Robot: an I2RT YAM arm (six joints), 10 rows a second.
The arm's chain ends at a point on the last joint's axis. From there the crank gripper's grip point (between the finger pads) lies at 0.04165 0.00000 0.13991 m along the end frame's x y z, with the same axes.
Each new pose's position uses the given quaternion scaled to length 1; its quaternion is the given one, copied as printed.
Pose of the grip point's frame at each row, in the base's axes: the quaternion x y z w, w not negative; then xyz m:
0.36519, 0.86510, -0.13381, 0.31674, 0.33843, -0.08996, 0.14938
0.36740, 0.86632, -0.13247, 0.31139, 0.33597, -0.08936, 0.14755
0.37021, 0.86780, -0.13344, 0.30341, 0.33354, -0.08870, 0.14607
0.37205, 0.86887, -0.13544, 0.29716, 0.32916, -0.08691, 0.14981
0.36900, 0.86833, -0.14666, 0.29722, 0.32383, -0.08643, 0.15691
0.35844, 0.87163, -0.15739, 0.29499, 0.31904, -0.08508, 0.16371
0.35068, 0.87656, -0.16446, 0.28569, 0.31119, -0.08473, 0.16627
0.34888, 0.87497, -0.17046, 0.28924, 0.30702, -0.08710, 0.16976
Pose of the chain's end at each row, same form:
0.36519, 0.86510, -0.13381, 0.31674, 0.29761, -0.04799, 0.28310
0.36740, 0.86632, -0.13247, 0.31139, 0.29643, -0.04831, 0.28194
0.37021, 0.86780, -0.13344, 0.30341, 0.29625, -0.04826, 0.28129
0.37205, 0.86887, -0.13544, 0.29716, 0.29378, -0.04662, 0.28558
0.36900, 0.86833, -0.14666, 0.29722, 0.28971, -0.04317, 0.29209
0.35844, 0.87163, -0.15739, 0.29499, 0.28658, -0.03926, 0.29846
0.35068, 0.87656, -0.16446, 0.28569, 0.28186, -0.03805, 0.30144
0.34888, 0.87497, -0.17046, 0.28924, 0.27739, -0.03845, 0.30416

